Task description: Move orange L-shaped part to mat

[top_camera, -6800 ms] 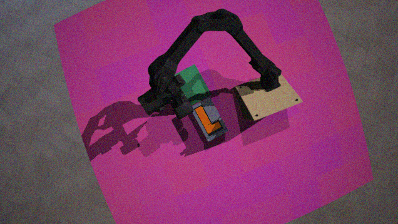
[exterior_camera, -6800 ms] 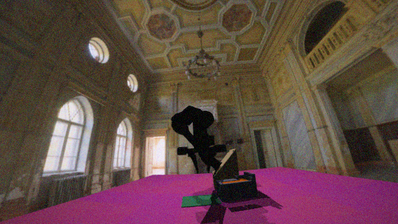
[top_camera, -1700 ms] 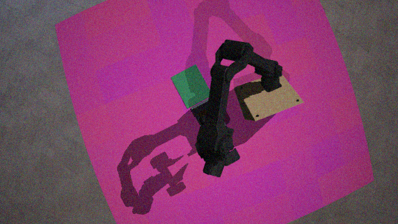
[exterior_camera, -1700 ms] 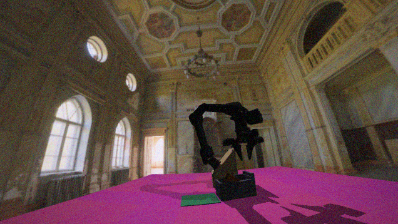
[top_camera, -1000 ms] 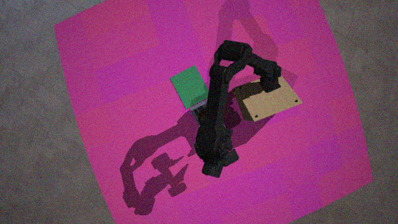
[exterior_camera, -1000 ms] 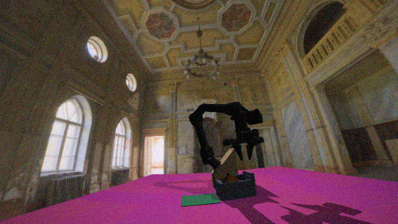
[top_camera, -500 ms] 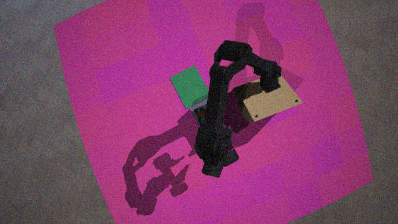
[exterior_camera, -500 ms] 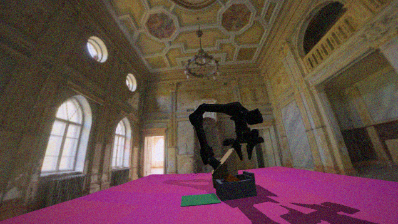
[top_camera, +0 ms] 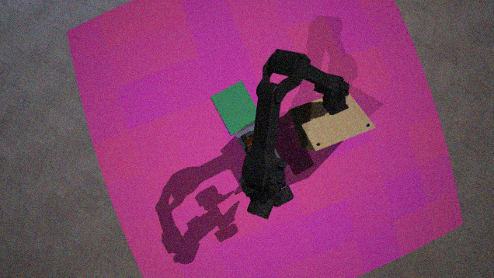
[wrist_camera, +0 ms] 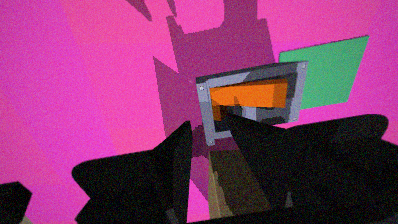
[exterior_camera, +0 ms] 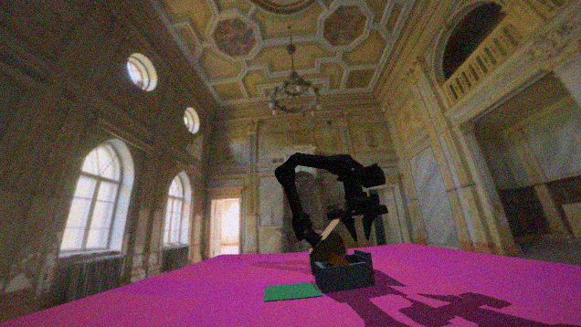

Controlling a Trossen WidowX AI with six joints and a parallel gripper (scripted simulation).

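Right now the orange l-shaped part is 8 cm below my gripper tip, 5 cm to the right of it and 1 cm behind it. Also, from my gripper tip: green mat (22 cm to the right, 14 cm below, 1 cm ahead).
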